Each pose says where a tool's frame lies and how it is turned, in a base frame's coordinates. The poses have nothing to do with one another.
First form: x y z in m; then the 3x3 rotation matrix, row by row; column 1 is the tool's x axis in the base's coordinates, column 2 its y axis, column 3 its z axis. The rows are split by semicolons.
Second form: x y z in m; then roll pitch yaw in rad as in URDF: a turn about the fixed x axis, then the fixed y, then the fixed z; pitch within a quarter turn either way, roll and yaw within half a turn. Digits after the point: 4 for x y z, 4 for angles.
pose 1, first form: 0.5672 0.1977 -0.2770; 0.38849 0.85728 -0.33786; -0.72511 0.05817 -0.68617; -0.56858 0.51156 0.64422
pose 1, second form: 0.5672 0.1977 -0.2770 0.6711 0.6048 -1.0789
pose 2, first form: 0.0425 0.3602 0.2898; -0.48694 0.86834 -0.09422; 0.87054 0.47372 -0.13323; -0.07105 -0.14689 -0.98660
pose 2, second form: 0.0425 0.3602 0.2898 -2.9938 0.0711 2.0808
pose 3, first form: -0.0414 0.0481 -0.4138; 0.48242 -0.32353 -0.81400; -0.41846 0.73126 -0.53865; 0.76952 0.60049 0.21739
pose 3, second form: -0.0414 0.0481 -0.4138 1.2235 -0.8781 -0.7145
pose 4, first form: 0.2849 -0.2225 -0.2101; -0.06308 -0.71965 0.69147; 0.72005 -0.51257 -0.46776; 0.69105 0.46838 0.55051
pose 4, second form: 0.2849 -0.2225 -0.2101 0.7050 -0.7629 1.6582
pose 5, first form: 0.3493 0.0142 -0.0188; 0.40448 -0.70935 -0.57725; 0.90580 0.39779 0.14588; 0.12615 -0.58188 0.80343
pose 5, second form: 0.3493 0.0142 -0.0188 -0.6268 -0.1265 1.1508
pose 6, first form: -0.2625 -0.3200 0.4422; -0.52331 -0.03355 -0.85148; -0.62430 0.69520 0.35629; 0.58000 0.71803 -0.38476
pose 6, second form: -0.2625 -0.3200 0.4422 2.0627 -0.6187 -2.2684
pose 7, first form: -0.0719 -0.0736 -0.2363; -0.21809 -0.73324 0.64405; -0.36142 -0.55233 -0.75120; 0.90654 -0.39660 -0.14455
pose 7, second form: -0.0719 -0.0736 -0.2363 -1.9203 -1.1350 -2.1137
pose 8, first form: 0.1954 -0.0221 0.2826; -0.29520 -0.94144 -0.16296; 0.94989 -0.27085 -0.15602; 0.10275 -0.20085 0.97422
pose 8, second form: 0.1954 -0.0221 0.2826 -0.2033 -0.1029 1.8721
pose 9, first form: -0.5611 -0.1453 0.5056; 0.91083 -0.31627 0.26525; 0.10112 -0.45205 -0.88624; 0.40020 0.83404 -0.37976
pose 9, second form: -0.5611 -0.1453 0.5056 1.9981 -0.4117 0.1106
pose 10, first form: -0.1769 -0.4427 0.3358; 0.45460 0.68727 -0.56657; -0.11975 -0.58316 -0.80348; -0.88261 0.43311 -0.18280
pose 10, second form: -0.1769 -0.4427 0.3358 1.9702 1.0814 -0.2576
